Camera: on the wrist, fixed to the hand. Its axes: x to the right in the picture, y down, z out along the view.
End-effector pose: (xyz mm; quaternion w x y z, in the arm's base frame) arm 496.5 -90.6 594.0 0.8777 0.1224 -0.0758 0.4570
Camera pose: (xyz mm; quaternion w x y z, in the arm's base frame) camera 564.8 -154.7 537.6 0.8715 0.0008 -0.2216 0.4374
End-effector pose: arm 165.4 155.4 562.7 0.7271 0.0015 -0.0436 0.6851
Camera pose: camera 265.6 126.6 529.6 0.7021 -0.0741 -0.2169 0.6742
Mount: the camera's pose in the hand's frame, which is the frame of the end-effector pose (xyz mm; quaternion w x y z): -25.1 -99.7 -37.3 0.9818 -0.1741 -0.0753 0.0127
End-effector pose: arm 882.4 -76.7 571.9 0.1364 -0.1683 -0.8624 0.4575
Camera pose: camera 903.2 -111.7 673.4 0.0339 -0.1655 -0.9345 0.3134
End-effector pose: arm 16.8 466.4 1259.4 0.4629 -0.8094 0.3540 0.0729
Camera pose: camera 54.3 481.2 1361.1 0.3393 -0.8652 0.3103 0.2000
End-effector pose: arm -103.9 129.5 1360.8 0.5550 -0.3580 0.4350 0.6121
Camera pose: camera -3.6 86.1 1356.8 0.5075 -0.3965 0.2832 0.7106
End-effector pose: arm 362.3 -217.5 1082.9 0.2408 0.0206 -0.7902 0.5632
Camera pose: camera 428.1 -226.3 1169.8 0.1733 0.0107 -0.8922 0.4169
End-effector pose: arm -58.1 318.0 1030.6 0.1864 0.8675 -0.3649 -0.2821
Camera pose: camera 3.4 407.1 1015.5 0.3101 0.7933 -0.3342 -0.4034
